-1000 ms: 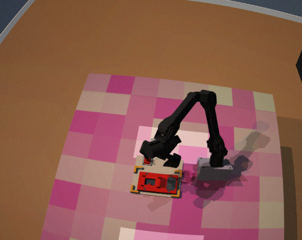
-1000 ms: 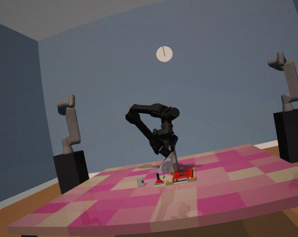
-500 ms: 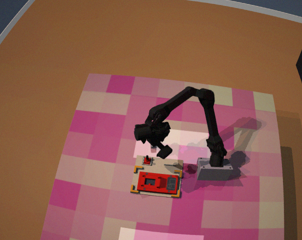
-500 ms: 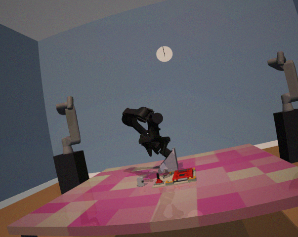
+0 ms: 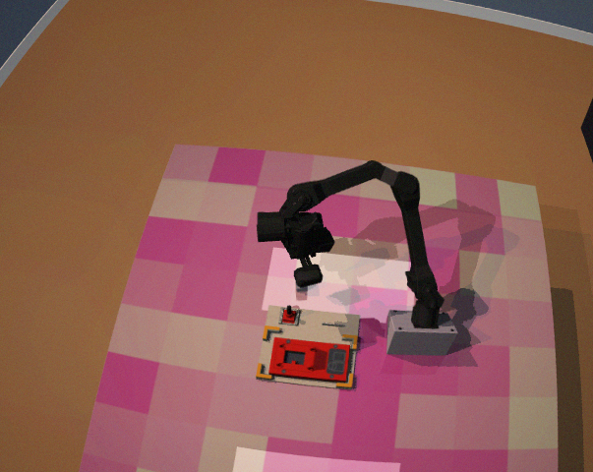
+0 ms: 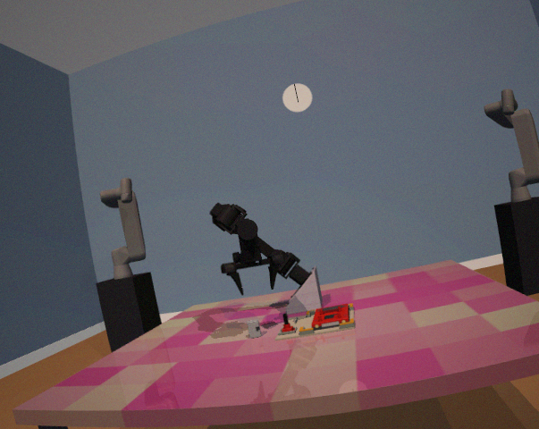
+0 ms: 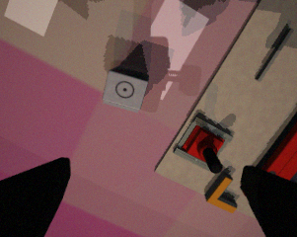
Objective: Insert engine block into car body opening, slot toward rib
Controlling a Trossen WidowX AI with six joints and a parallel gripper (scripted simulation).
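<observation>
My gripper tip is 10 mm past the grey engine block, 30 mm to the left of it and 110 mm above it.
</observation>
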